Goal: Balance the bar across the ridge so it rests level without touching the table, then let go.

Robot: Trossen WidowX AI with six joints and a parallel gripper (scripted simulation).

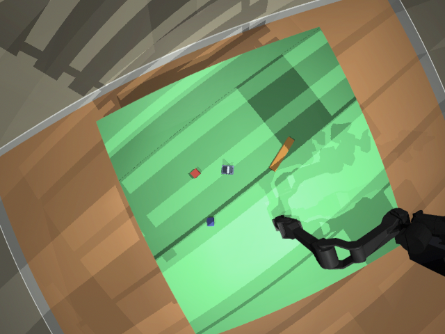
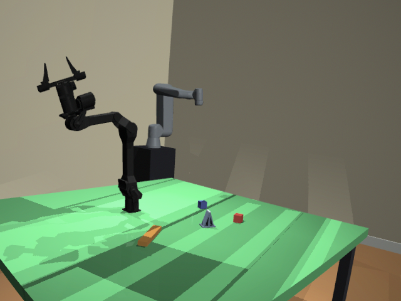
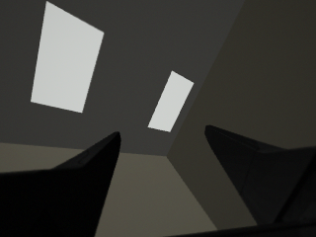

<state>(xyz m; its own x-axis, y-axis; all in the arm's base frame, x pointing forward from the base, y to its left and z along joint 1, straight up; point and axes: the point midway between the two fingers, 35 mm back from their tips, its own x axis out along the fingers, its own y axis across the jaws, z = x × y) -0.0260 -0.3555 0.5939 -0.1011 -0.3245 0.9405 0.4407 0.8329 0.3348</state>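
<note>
Now: gripper tip 340 mm short of the bar, 230 mm to the right of it and 620 mm above it. Round my gripper tip: red cube: 420 mm ahead, 640 mm to the left, 610 mm below; blue cube: 180 mm ahead, 670 mm to the left, 610 mm below; dark ridge: 370 mm ahead, 500 mm to the left, 590 mm below.
</note>
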